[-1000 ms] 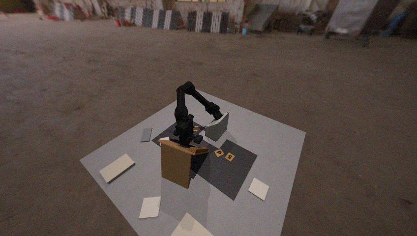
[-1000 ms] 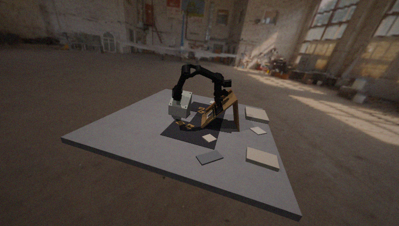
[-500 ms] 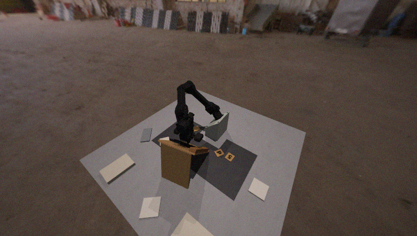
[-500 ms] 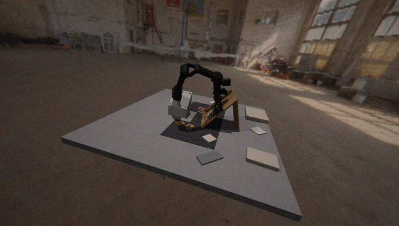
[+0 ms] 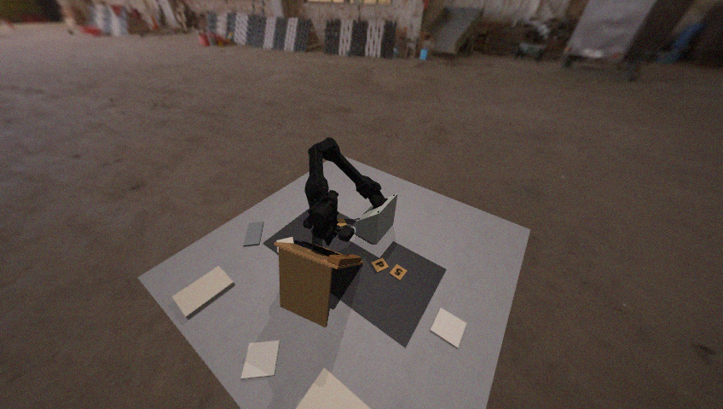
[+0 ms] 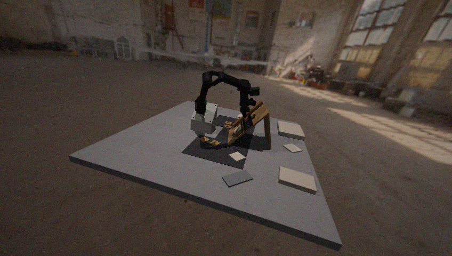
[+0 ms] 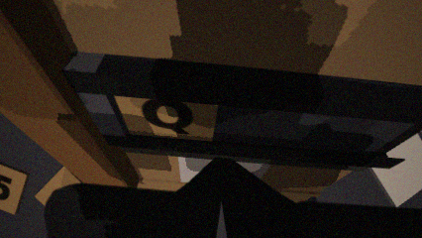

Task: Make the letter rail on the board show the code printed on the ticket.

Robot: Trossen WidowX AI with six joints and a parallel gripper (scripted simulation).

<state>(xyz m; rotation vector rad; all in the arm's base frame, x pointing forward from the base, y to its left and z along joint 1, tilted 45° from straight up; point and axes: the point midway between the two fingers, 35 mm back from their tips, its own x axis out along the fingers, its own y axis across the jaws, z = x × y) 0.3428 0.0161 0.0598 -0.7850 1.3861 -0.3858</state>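
The letter tile lies 25 cm to the left of my gripper tip, 17 cm below it and 16 cm behind it. Round my gripper tip: small white card: 26 cm to the right, 17 cm below, 2 cm ahead; white ticket: 9 cm below, 3 cm behind, 2 cm to the right; dark mat: 17 cm below, 15 cm behind, 2 cm to the left.
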